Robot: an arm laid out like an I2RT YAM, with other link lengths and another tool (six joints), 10 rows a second.
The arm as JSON. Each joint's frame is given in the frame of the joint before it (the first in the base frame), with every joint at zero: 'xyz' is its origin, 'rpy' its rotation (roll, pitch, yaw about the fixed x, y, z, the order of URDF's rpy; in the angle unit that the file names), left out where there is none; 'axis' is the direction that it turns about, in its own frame. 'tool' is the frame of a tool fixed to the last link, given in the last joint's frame.
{
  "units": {
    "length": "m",
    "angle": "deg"
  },
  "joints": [
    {
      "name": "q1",
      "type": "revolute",
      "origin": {
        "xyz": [
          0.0,
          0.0,
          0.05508
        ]
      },
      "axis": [
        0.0,
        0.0,
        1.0
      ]
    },
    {
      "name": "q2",
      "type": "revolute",
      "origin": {
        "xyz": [
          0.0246,
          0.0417,
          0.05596
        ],
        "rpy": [
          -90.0,
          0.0,
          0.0
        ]
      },
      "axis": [
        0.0,
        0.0,
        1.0
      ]
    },
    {
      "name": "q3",
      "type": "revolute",
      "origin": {
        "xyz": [
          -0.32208,
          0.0,
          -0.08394
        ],
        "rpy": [
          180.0,
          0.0,
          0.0
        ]
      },
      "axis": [
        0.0,
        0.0,
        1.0
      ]
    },
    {
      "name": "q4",
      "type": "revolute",
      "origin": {
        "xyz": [
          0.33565,
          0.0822,
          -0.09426
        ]
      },
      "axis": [
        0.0,
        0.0,
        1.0
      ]
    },
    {
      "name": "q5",
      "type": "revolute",
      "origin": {
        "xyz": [
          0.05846,
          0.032,
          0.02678
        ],
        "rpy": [
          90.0,
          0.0,
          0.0
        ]
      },
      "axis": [
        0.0,
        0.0,
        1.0
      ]
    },
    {
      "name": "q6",
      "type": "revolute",
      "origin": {
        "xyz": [
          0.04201,
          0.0,
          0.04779
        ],
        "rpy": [
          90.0,
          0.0,
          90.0
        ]
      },
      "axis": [
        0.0,
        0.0,
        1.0
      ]
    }
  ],
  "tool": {
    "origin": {
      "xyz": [
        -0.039,
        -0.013,
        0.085
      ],
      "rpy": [
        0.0,
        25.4,
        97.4
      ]
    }
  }
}
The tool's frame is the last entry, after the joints.
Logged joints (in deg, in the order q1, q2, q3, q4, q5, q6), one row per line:
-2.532, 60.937, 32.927, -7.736, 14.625, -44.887
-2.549, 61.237, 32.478, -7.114, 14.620, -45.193
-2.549, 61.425, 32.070, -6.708, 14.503, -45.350
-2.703, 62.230, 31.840, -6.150, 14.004, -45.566
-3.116, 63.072, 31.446, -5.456, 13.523, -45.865
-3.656, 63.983, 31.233, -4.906, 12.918, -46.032
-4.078, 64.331, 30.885, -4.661, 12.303, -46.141
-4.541, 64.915, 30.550, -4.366, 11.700, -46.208
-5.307, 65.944, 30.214, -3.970, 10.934, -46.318
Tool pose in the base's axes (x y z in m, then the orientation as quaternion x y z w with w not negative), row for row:
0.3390, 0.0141, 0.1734, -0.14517, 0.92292, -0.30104, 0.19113
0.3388, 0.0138, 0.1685, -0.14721, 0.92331, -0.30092, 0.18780
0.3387, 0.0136, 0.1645, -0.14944, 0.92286, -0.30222, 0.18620
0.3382, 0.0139, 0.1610, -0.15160, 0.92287, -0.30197, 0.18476
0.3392, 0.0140, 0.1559, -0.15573, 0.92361, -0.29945, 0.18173
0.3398, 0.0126, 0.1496, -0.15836, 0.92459, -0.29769, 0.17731
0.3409, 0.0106, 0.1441, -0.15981, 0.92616, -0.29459, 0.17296
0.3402, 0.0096, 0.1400, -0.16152, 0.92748, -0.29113, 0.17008
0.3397, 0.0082, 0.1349, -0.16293, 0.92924, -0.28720, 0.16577
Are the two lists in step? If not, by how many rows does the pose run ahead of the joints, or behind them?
The pose runs 1 row behind the joints: the pose in row i belongs to the joints in row i - 1.
